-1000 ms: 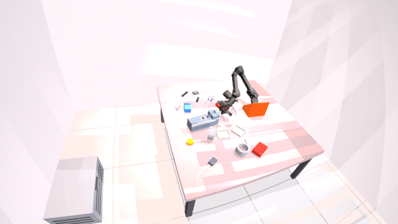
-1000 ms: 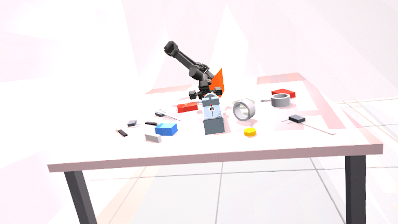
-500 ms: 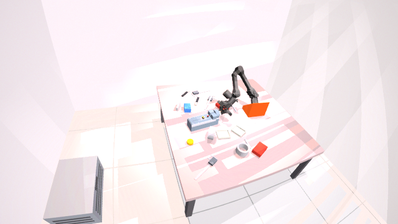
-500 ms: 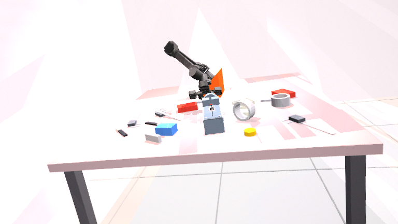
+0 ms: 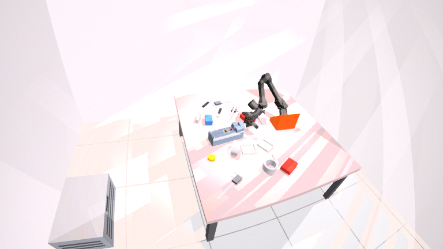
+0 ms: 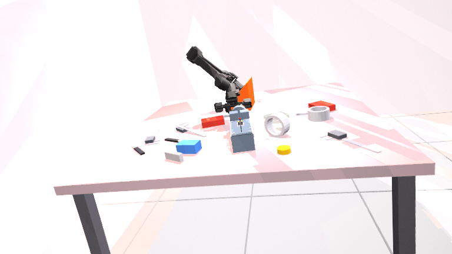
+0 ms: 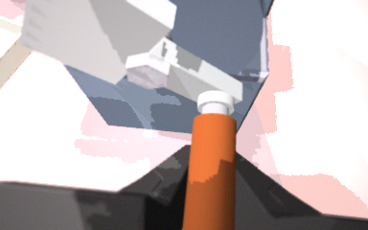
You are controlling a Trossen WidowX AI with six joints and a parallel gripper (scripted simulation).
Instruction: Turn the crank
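Now: gripper tip 2 cm past the orange handle and 2 cm below it. Also, from my gripper tip: red pointer: 12 cm ahead, 4 cm to the left, 3 cm above; then yellow disc: 32 cm ahead, 22 cm to the left, 4 cm below; then blue block: 23 cm ahead, 18 cm to the right, 3 cm below.
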